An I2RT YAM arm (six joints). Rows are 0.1 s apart.
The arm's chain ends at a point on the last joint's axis. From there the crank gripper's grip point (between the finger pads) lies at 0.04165 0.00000 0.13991 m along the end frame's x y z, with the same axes.
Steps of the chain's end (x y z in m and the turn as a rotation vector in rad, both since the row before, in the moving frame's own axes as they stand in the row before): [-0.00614, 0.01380, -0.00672, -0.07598, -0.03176, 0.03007]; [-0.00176, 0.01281, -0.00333, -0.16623, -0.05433, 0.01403]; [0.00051, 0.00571, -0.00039, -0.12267, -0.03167, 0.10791]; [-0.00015, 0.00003, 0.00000, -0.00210, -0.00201, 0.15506]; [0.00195, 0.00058, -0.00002, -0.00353, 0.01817, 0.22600]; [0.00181, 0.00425, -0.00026, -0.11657, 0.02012, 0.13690]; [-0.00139, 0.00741, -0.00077, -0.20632, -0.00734, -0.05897]
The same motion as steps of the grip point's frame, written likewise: [-0.01078, 0.02565, -0.00592, -0.07598, -0.03176, 0.03007]; [-0.00955, 0.03666, -0.00326, -0.16623, -0.05433, 0.01403]; [-0.00509, 0.02711, -0.00047, -0.12267, -0.03167, 0.10791]; [-0.00095, 0.00673, 0.00008, -0.00210, -0.00201, 0.15506]; [0.00335, 0.01069, -0.00081, -0.00353, 0.01817, 0.22600]; [0.00310, 0.02628, -0.00240, -0.11657, 0.02012, 0.13690]; [-0.00163, 0.03368, -0.00318, -0.20632, -0.00734, -0.05897]
